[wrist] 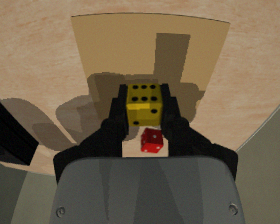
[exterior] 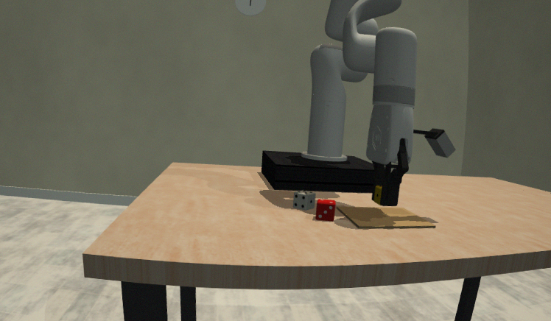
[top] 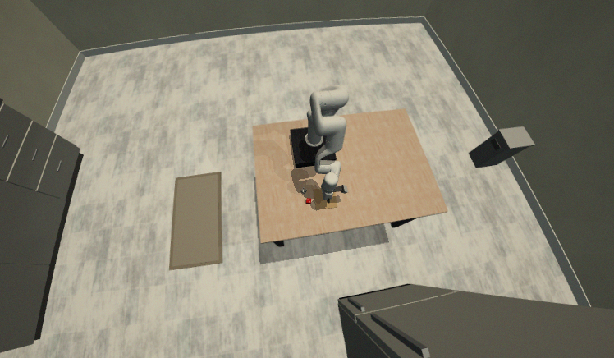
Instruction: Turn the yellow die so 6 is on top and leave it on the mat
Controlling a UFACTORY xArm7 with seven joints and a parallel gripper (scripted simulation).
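Right now the tan mat is 4 cm below my hand. From my hand the other things lie so: white die 13 cm to the right, 6 cm behind, 3 cm below; yellow die 1 cm below; red die 11 cm to the right, 3 cm below, 2 cm ahead.
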